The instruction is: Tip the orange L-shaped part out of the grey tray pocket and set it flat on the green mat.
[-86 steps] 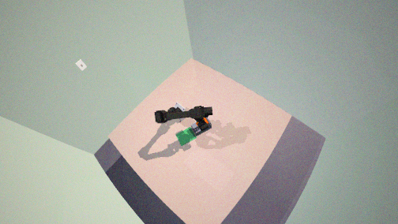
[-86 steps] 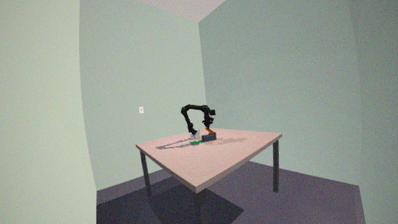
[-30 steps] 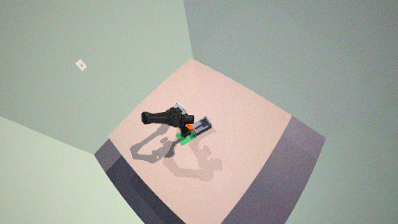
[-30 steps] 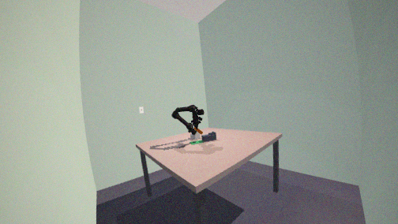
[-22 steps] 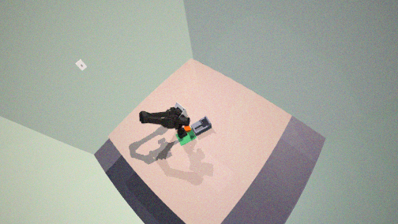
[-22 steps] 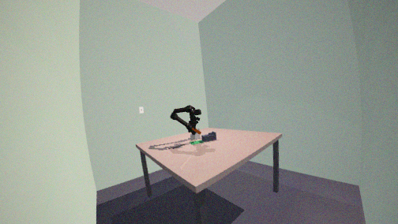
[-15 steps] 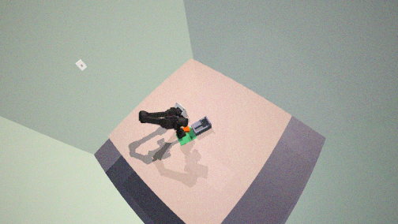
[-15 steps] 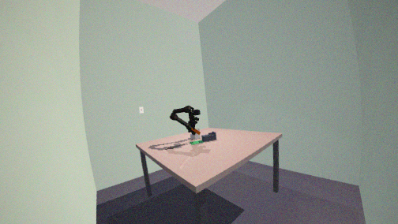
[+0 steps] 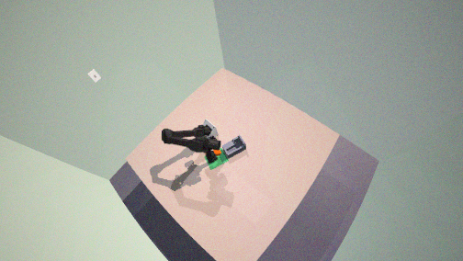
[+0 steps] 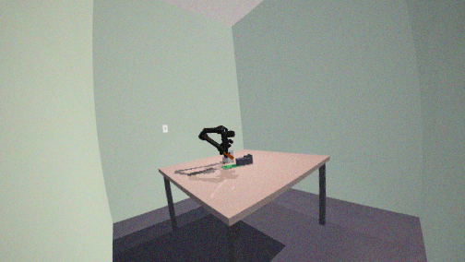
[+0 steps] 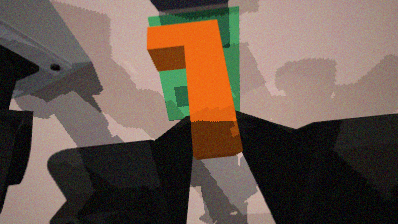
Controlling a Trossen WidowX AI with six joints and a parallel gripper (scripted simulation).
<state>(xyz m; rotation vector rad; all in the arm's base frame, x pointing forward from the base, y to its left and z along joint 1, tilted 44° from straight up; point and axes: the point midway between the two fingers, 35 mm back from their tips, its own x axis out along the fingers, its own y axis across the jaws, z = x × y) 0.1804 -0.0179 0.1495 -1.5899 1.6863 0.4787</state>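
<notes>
Right now my gripper tip is 10 mm short of the green mat, 20 mm to the right of it and 140 mm above it. Round my gripper tip: orange L-shaped part 10 mm behind, 40 mm to the left, 30 mm below.
</notes>
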